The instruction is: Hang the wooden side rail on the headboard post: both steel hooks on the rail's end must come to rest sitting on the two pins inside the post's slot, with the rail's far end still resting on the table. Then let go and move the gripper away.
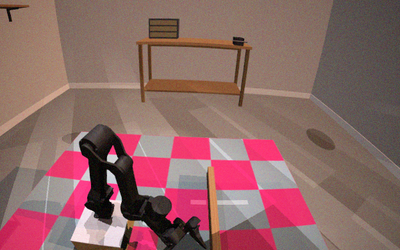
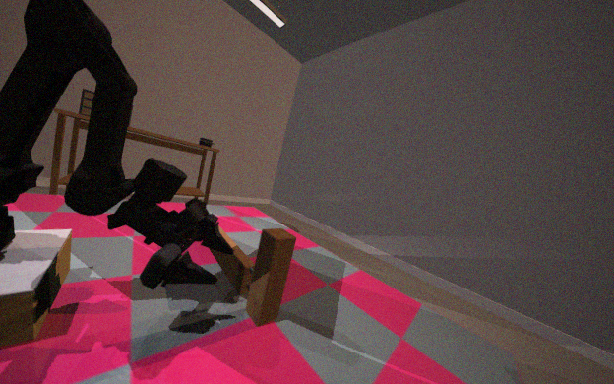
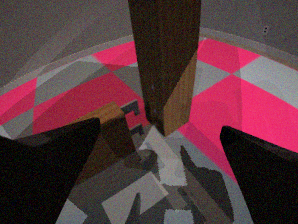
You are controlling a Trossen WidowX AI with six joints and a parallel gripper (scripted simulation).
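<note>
Right now the wooden headboard post is 7 cm ahead of my gripper tip, 6 cm to the right of it and 1 cm below it.
</note>
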